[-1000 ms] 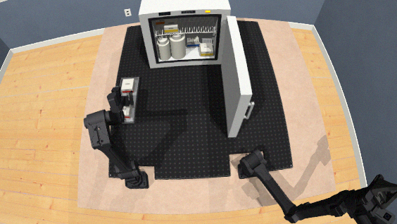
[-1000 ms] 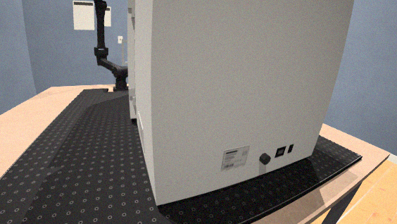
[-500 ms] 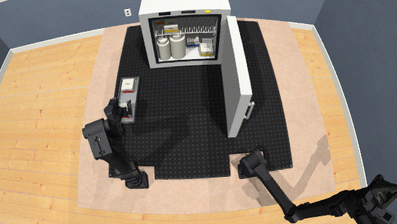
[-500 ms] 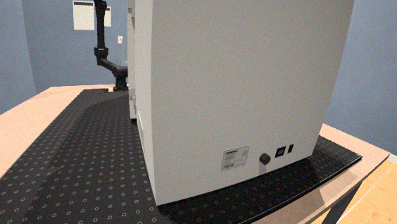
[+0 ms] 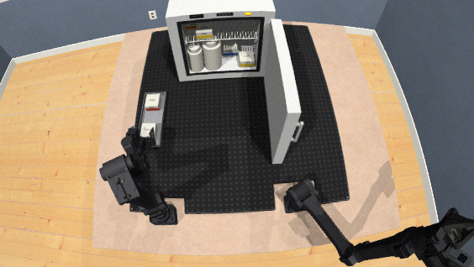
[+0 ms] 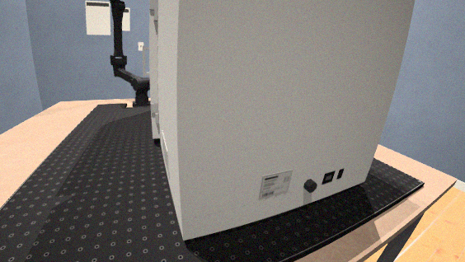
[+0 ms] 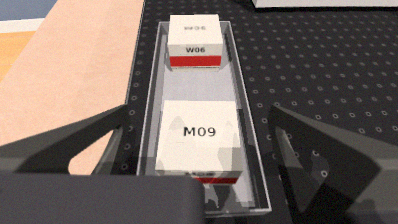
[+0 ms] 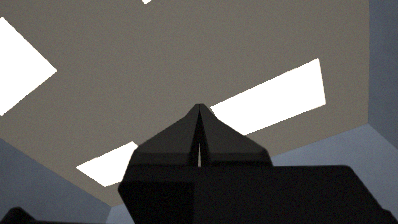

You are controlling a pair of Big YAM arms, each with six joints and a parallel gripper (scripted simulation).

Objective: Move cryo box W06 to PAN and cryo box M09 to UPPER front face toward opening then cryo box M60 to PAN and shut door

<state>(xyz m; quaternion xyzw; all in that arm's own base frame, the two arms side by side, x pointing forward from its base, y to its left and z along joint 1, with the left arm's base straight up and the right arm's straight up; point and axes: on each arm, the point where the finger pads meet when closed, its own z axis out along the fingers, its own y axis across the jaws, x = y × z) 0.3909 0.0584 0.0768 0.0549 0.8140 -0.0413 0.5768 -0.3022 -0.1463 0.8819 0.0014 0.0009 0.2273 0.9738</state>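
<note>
The whitish cryo box is 2 cm ahead of my left hand and 8 cm below it. From my left hand the other things lie so: transfer pan 11 cm ahead, 1 cm to the right, 11 cm below; then freezer door 4 cm ahead, 63 cm to the right, 16 cm above.
</note>
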